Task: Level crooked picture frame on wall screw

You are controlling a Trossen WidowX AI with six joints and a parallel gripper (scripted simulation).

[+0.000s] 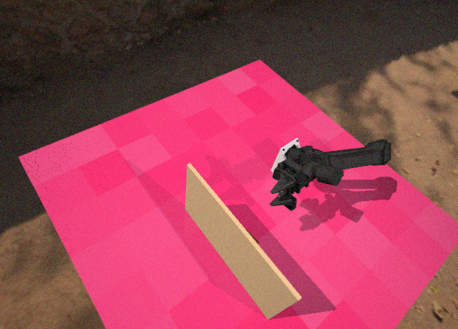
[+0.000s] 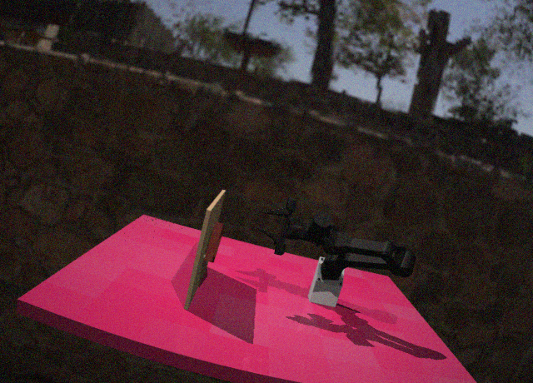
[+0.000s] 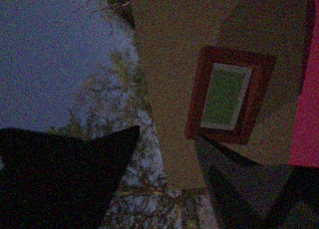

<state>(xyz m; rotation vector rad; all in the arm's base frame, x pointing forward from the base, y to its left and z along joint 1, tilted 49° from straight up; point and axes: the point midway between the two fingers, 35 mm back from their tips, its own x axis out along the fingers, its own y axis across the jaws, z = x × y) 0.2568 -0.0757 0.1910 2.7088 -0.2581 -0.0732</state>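
The picture frame lies 130 mm ahead of my gripper tip, 110 mm below it and 10 mm to the right of it. The rest, counted from my gripper tip: tan wall panel (140 mm ahead, 120 mm below, 10 mm to the right).
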